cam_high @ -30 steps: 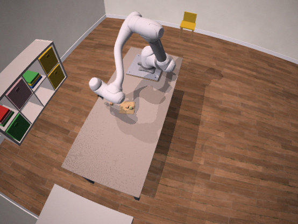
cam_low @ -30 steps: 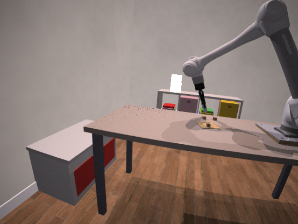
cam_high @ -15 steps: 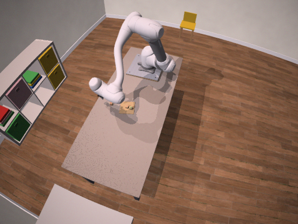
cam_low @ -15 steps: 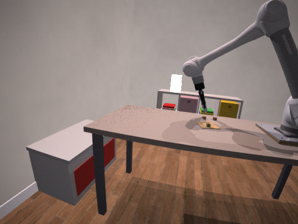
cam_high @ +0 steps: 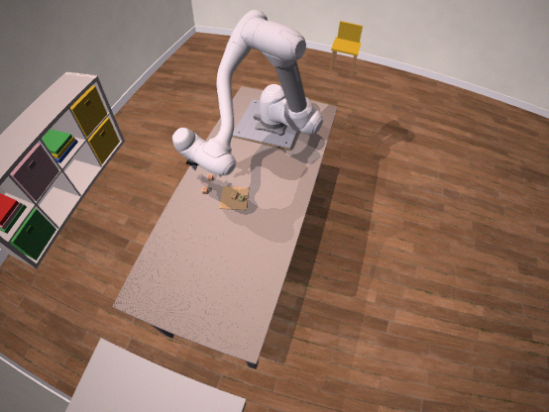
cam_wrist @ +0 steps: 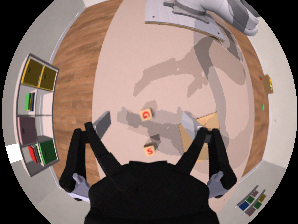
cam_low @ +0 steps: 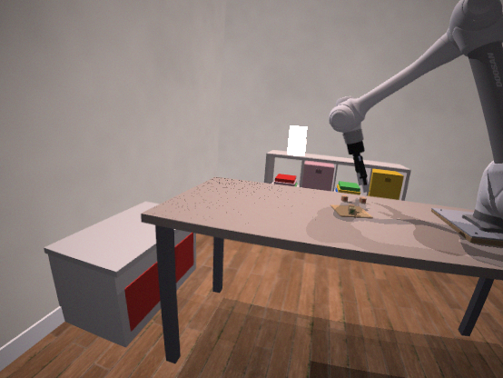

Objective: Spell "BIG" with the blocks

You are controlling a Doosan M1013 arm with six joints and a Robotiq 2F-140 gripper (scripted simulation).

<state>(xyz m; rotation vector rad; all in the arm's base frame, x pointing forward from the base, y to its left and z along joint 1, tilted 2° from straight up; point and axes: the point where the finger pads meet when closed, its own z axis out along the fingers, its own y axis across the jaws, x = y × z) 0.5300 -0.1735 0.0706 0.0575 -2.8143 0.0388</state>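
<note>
The block is 8 cm ahead of my hand, 7 cm below it and 1 cm to the left of it.
</note>
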